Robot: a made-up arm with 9 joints. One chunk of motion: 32 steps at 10 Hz.
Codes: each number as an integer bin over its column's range. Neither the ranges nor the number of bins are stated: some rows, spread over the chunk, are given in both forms.
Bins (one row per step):
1: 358 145 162 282 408 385 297 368 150
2: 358 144 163 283 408 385 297 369 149
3: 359 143 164 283 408 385 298 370 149
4: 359 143 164 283 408 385 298 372 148
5: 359 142 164 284 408 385 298 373 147
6: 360 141 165 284 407 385 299 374 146
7: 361 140 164 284 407 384 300 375 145
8: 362 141 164 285 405 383 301 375 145
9: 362 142 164 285 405 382 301 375 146
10: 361 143 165 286 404 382 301 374 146
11: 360 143 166 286 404 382 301 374 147
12: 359 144 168 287 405 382 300 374 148
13: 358 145 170 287 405 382 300 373 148
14: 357 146 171 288 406 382 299 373 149
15: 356 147 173 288 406 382 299 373 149
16: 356 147 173 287 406 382 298 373 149
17: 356 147 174 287 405 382 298 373 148
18: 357 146 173 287 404 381 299 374 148
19: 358 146 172 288 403 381 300 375 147
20: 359 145 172 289 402 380 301 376 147
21: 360 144 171 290 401 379 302 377 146
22: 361 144 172 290 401 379 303 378 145
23: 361 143 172 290 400 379 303 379 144
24: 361 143 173 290 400 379 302 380 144
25: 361 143 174 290 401 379 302 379 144
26: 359 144 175 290 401 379 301 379 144
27: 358 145 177 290 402 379 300 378 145
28: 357 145 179 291 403 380 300 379 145
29: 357 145 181 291 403 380 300 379 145
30: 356 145 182 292 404 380 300 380 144
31: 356 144 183 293 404 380 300 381 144
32: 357 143 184 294 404 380 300 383 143
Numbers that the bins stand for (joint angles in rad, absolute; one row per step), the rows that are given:
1: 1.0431 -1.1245 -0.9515 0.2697 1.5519 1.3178 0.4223 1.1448 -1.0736
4: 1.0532 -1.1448 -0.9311 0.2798 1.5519 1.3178 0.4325 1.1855 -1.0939
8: 1.0838 -1.1652 -0.9311 0.3002 1.5213 1.2975 0.4630 1.2160 -1.1245
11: 1.0634 -1.1448 -0.9108 0.3104 1.5112 1.2873 0.4630 1.2059 -1.1041
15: 1.0227 -1.1041 -0.8395 0.3307 1.5315 1.2873 0.4427 1.1957 -1.0838
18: 1.0329 -1.1143 -0.8395 0.3205 1.5112 1.2771 0.4427 1.2059 -1.0939
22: 1.0736 -1.1346 -0.8497 0.3511 1.4806 1.2568 0.4834 1.2466 -1.1245
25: 1.0736 -1.1448 -0.8294 0.3511 1.4806 1.2568 0.4732 1.2568 -1.1346
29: 1.0329 -1.1245 -0.7581 0.3613 1.5010 1.2669 0.4528 1.2568 -1.1245
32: 1.0329 -1.1448 -0.7276 0.3918 1.5112 1.2669 0.4528 1.2975 -1.1448
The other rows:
2: 1.0431 -1.1346 -0.9413 0.2798 1.5519 1.3178 0.4223 1.1550 -1.0838
3: 1.0532 -1.1448 -0.9311 0.2798 1.5519 1.3178 0.4325 1.1652 -1.0838
5: 1.0532 -1.1550 -0.9311 0.2900 1.5519 1.3178 0.4325 1.1957 -1.1041
6: 1.0634 -1.1652 -0.9209 0.2900 1.5417 1.3178 0.4427 1.2059 -1.1143
7: 1.0736 -1.1753 -0.9311 0.2900 1.5417 1.3076 0.4528 1.2160 -1.1245
9: 1.0838 -1.1550 -0.9311 0.3002 1.5213 1.2873 0.4630 1.2160 -1.1143
10: 1.0736 -1.1448 -0.9209 0.3104 1.5112 1.2873 0.4630 1.2059 -1.1143
12: 1.0532 -1.1346 -0.8904 0.3205 1.5213 1.2873 0.4528 1.2059 -1.0939
13: 1.0431 -1.1245 -0.8701 0.3205 1.5213 1.2873 0.4528 1.1957 -1.0939
14: 1.0329 -1.1143 -0.8599 0.3307 1.5315 1.2873 0.4427 1.1957 -1.0838
16: 1.0227 -1.1041 -0.8395 0.3205 1.5315 1.2873 0.4325 1.1957 -1.0838
17: 1.0227 -1.1041 -0.8294 0.3205 1.5213 1.2873 0.4325 1.1957 -1.0939
19: 1.0431 -1.1143 -0.8497 0.3307 1.5010 1.2771 0.4528 1.2160 -1.1041
20: 1.0532 -1.1245 -0.8497 0.3409 1.4908 1.2669 0.4630 1.2262 -1.1041
21: 1.0634 -1.1346 -0.8599 0.3511 1.4806 1.2568 0.4732 1.2364 -1.1143
23: 1.0736 -1.1448 -0.8497 0.3511 1.4705 1.2568 0.4834 1.2568 -1.1346
24: 1.0736 -1.1448 -0.8395 0.3511 1.4705 1.2568 0.4732 1.2669 -1.1346
26: 1.0532 -1.1346 -0.8192 0.3511 1.4806 1.2568 0.4630 1.2568 -1.1346
27: 1.0431 -1.1245 -0.7988 0.3511 1.4908 1.2568 0.4528 1.2466 -1.1245
28: 1.0329 -1.1245 -0.7785 0.3613 1.5010 1.2669 0.4528 1.2568 -1.1245
30: 1.0227 -1.1245 -0.7479 0.3714 1.5112 1.2669 0.4528 1.2669 -1.1346
31: 1.0227 -1.1346 -0.7378 0.3816 1.5112 1.2669 0.4528 1.2771 -1.1346

